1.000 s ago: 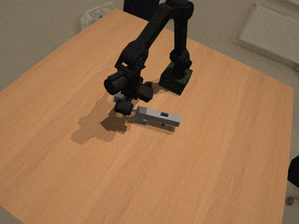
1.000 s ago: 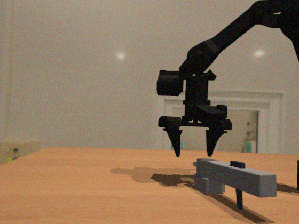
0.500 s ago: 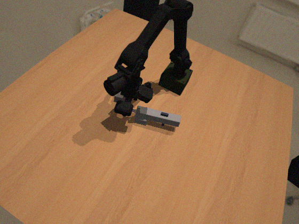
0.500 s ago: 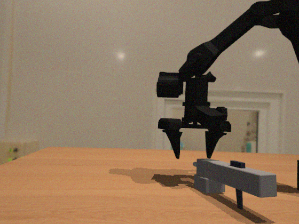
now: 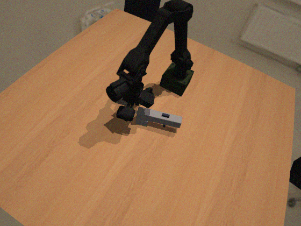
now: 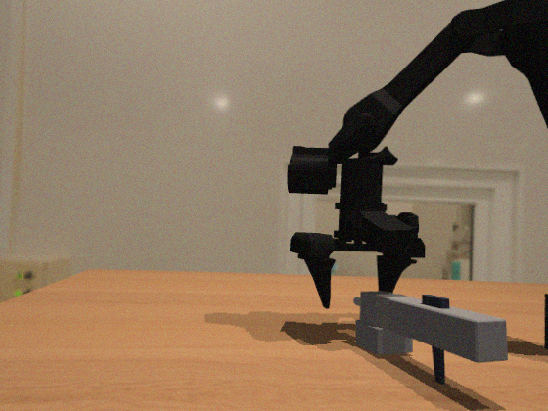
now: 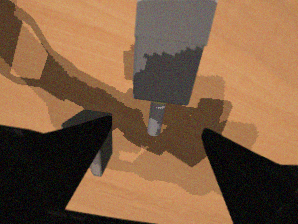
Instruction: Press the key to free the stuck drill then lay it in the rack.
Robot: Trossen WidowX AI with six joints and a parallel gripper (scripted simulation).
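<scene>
The drill is 3 cm behind my gripper tip, 5 cm to the left of it and 1 cm above it. Also, from my gripper tip: grey block housing: 6 cm behind, 11 cm to the left, 1 cm above; then dark key: 7 cm behind, 13 cm to the left, 1 cm above; then grey rack: 5 cm behind, 8 cm to the right, 2 cm below.
</scene>
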